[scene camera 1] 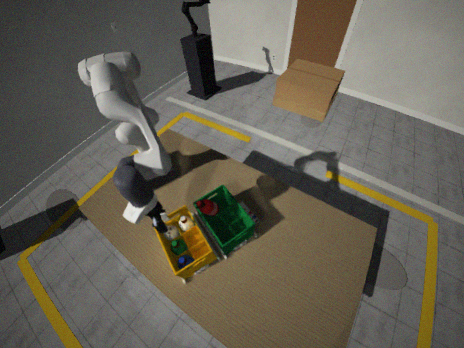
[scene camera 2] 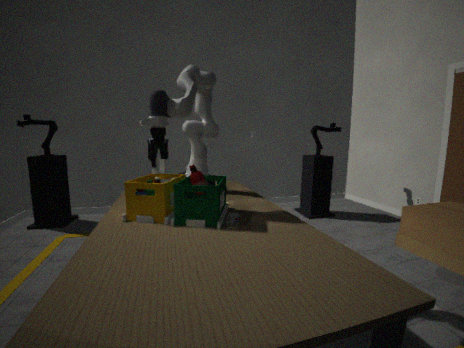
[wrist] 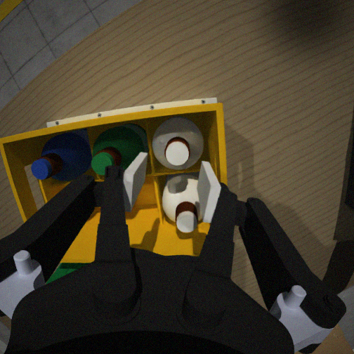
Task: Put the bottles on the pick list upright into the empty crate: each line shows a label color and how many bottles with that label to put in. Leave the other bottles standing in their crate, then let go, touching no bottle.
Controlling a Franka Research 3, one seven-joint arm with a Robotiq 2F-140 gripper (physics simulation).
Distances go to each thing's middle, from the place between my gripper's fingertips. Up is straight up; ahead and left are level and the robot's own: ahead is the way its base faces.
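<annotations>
Measured from my hand: green bottle (wrist: 119,145) 100 mm below, 80 mm ahead of, 40 mm to the right of it; blue bottle (wrist: 65,156) 100 mm below, 160 mm ahead of, 70 mm to the right of it.
</annotations>
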